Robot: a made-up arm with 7 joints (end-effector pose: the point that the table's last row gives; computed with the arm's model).
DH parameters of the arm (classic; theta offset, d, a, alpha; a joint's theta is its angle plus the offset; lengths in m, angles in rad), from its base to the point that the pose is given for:
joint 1: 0 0.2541 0 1.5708
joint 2: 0 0.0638 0 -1.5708
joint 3: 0 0.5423 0.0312 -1.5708
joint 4: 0 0.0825 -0.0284 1.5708
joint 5: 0 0.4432 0 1.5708
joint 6: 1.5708 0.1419 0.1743 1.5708
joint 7: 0 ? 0 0
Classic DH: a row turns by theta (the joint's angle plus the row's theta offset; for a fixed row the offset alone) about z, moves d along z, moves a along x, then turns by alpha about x.
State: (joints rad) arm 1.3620 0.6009 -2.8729 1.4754 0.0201 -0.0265 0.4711
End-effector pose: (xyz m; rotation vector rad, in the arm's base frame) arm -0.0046 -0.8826 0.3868 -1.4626 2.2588 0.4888
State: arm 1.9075 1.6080 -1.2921 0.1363 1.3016 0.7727 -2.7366
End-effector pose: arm 0.6142 -0.9607 0.2112 0.7134 -0.6899 2.2960
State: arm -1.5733 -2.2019 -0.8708 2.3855 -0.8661 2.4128 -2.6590
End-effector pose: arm -0.3253 -0.1663 -0.2902 -1.5595 -1.7921 -0.5009
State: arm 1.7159 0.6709 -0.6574 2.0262 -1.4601 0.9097 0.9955
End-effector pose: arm 0.2637 0.2334 0.9898 -2.1381 -0.7297 -1.7683
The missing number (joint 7, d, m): 0.0238
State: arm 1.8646 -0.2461 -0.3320 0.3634 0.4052 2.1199 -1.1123
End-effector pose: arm 0.1086 0.2825 1.1564 -0.1926 -0.0311 -2.3676
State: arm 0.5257 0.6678 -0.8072 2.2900 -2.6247 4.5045 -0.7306
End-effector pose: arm 0.1964 -0.2614 0.8855 1.1359 -1.2674 -1.5171
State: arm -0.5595 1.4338 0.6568 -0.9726 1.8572 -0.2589 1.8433
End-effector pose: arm -0.9458 0.3901 -0.0576 1.9855 1.8306 1.4145
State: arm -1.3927 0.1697 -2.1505 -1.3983 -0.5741 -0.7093 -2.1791
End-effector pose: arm 0.4380 -0.0052 0.9210 0.3457 -1.4238 -2.0234
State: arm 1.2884 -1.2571 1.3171 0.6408 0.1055 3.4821 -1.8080
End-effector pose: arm 0.0853 0.7484 0.3835 1.9168 0.0004 2.4104
